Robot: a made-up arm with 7 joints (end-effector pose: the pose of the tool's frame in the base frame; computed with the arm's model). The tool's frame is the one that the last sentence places. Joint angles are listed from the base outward.
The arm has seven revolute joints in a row. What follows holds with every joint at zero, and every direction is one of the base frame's.
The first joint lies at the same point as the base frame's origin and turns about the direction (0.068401, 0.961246, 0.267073), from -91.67 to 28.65 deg.
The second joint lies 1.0 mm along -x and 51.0 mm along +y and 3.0 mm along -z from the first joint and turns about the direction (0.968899, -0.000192, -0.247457), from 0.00 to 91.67 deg.
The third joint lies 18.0 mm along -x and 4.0 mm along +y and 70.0 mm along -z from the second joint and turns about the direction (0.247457, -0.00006, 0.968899), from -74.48 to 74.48 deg.
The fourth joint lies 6.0 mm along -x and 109.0 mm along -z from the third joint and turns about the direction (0.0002, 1, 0.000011), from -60.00 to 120.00 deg.
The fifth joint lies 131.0 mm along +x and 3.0 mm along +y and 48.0 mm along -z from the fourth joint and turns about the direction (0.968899, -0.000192, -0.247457), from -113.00 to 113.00 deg.
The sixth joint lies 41.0 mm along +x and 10.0 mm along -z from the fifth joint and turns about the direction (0.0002, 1, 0.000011), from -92.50 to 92.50 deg.
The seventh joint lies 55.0 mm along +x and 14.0 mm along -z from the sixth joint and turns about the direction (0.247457, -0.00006, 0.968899), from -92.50 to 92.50 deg.
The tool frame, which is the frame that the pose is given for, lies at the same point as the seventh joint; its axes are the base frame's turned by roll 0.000, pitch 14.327 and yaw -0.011 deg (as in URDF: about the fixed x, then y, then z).
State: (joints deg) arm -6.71 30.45 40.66 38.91 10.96 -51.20 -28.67
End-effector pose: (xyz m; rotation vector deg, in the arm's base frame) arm 0.1442 0.3103 -0.2086 43.45 0.09 -2.17
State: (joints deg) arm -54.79 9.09 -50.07 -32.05 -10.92 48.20 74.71
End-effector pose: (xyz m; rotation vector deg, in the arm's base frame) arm 0.1696 -0.1548 -0.0246 11.99 -26.20 9.43
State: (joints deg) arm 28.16 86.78 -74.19 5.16 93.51 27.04 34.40
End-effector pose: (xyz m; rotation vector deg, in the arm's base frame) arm -0.1201 0.2529 -0.2302 111.34 -26.39 -107.12
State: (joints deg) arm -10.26 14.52 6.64 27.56 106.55 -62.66 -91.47
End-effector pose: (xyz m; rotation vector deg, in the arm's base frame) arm 0.1763 0.0966 -0.3140 -84.61 -68.00 134.95
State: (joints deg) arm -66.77 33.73 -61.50 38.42 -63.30 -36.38 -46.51
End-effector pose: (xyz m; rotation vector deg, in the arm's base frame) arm 0.3680 0.0060 -0.1256 6.69 -18.44 -76.41
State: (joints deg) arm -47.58 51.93 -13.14 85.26 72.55 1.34 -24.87
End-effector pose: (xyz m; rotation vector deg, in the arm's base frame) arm 0.2385 0.3435 -0.1948 95.21 91.06 -18.60
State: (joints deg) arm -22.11 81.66 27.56 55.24 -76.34 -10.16 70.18
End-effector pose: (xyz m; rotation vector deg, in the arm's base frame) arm 0.1654 0.4249 0.0362 -28.24 -22.29 121.04
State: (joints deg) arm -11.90 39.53 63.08 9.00 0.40 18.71 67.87
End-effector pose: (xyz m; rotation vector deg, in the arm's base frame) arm 0.1280 0.3762 -0.0585 24.37 -9.45 129.93
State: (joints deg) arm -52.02 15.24 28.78 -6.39 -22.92 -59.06 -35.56
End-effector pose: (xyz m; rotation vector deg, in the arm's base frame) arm 0.2480 0.1557 0.0464 21.25 -105.11 -6.14
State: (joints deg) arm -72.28 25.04 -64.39 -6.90 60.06 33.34 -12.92
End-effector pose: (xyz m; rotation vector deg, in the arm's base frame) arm 0.2562 -0.1420 -0.0441 102.99 -48.73 -18.62
